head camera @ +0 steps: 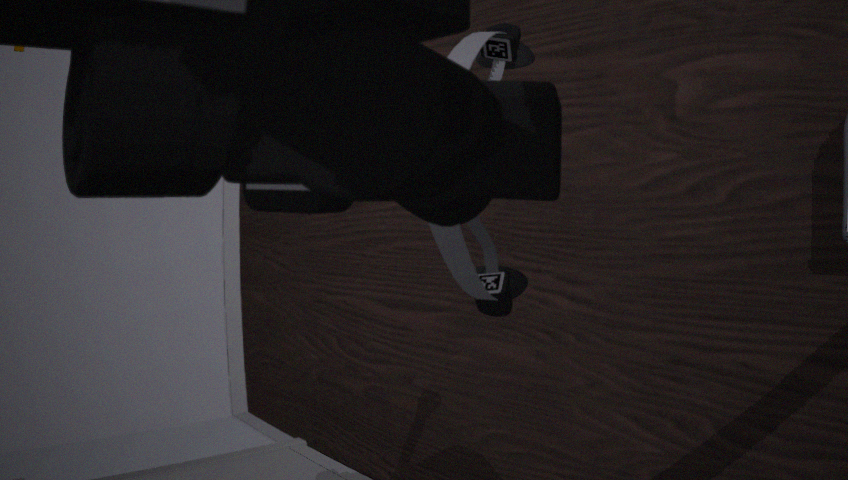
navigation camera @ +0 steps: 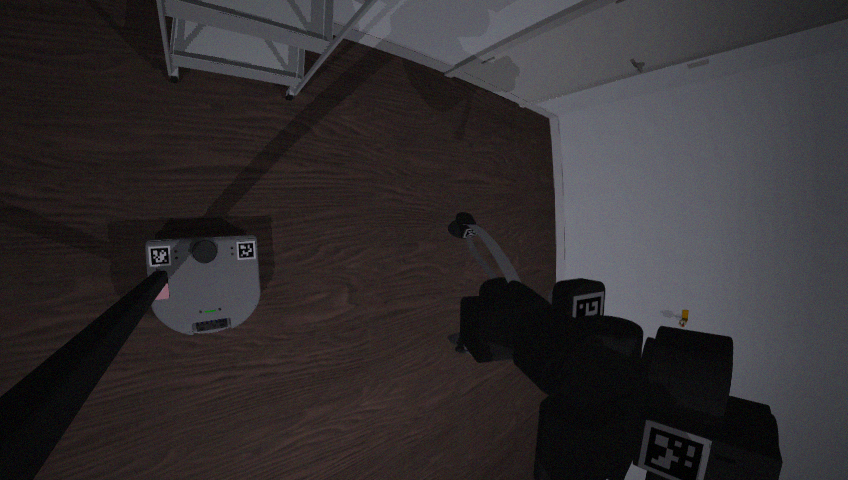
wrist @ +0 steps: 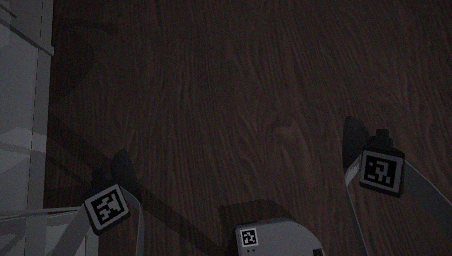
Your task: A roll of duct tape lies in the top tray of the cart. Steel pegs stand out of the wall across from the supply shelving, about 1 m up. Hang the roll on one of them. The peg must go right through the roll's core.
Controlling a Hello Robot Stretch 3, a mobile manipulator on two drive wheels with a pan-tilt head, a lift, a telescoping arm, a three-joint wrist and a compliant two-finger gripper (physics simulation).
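Seen in the pictures: gripper, fingertip midpoint: [navigation camera: 459, 282]; robot's base at its link origin: [navigation camera: 204, 250].
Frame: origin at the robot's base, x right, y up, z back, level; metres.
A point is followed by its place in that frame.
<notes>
My gripper [head camera: 508, 168] {x 0.311, y 0.949, z 0.021 m} [navigation camera: 459, 284] {x 0.311, y 0.949, z 0.021 m} [wrist: 236, 152] {x 0.311, y 0.949, z 0.021 m} is open, with its two fingers wide apart and dark floor showing between them. It is off the floor, near the pale wall [head camera: 119, 309] {x 2.631, y 0.616, z -0.477 m} [navigation camera: 702, 178] {x 2.635, y 1.181, z -0.357 m}. A small orange fitting [head camera: 19, 48] {x 2.653, y 1.090, z 0.617 m} [navigation camera: 684, 315] {x 2.654, y 1.086, z 0.649 m} is on that wall, beyond the wrist; it is too small to make out a peg clearly. The white cart [navigation camera: 249, 26] {x 0.093, y 0.437, z -0.607 m} shows in part at the top left of the navigation view, well away from the gripper. Its top tray is out of view, and the roll of duct tape does not show.
My grey base [navigation camera: 229, 282] {x 0.069, y 0.160, z 0.103 m} [wrist: 282, 239] stands on the dark wood floor [head camera: 684, 237] {x 0.553, y 0.001, z -0.066 m} [navigation camera: 357, 178] {x 0.647, y 0.001, z -0.288 m} [wrist: 250, 75]. A door-like panel [navigation camera: 565, 68] {x 1.747, y 0.548, z -1.006 m} with a handle [navigation camera: 636, 64] {x 1.896, y 0.923, z -0.965 m} is at the upper right of the navigation view, by the room's corner. Long shadows cross the floor.
</notes>
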